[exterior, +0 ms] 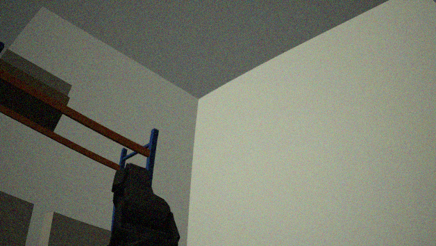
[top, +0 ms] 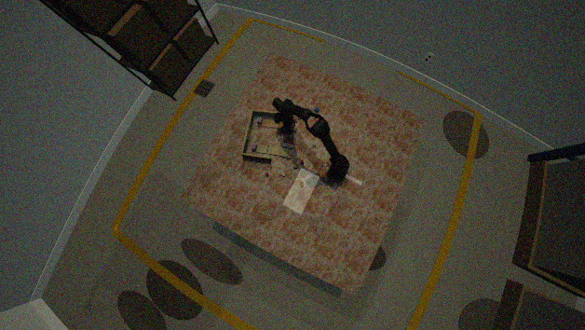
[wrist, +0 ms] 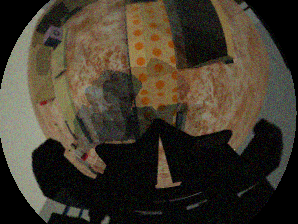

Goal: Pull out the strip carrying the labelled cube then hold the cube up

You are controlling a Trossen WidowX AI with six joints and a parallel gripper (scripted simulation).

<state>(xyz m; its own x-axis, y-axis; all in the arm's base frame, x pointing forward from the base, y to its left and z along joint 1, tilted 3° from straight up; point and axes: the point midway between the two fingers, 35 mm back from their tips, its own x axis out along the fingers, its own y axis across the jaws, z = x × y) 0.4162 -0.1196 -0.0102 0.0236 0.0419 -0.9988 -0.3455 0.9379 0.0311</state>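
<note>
Right now my gripper tip is 90 mm short of the narrow orange strip and 30 mm to the right of it.
</note>
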